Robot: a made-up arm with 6 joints. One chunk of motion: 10 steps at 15 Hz.
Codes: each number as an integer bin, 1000 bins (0 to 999) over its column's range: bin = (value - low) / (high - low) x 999, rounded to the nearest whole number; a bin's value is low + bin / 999 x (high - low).
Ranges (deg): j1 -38..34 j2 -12..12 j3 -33..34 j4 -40..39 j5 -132..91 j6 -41..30
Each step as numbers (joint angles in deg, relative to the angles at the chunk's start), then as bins.
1 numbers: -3.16 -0.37 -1.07 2.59 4.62 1.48
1 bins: 483 484 476 539 612 598
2 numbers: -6.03 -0.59 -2.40 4.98 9.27 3.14
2 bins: 444 475 456 569 633 621
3 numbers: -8.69 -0.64 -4.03 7.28 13.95 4.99
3 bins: 407 473 432 598 654 647
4 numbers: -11.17 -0.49 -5.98 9.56 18.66 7.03
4 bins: 372 479 403 627 675 676
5 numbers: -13.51 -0.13 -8.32 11.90 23.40 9.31
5 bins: 340 494 368 656 696 708
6 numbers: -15.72 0.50 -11.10 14.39 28.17 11.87
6 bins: 309 520 327 688 718 744
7 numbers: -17.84 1.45 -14.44 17.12 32.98 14.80
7 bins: 280 560 277 722 739 785
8 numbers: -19.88 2.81 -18.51 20.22 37.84 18.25
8 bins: 251 616 216 762 761 834
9 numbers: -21.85 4.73 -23.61 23.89 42.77 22.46
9 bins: 224 696 140 808 783 893
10 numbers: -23.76 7.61 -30.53 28.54 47.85 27.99
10 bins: 198 816 37 867 806 971
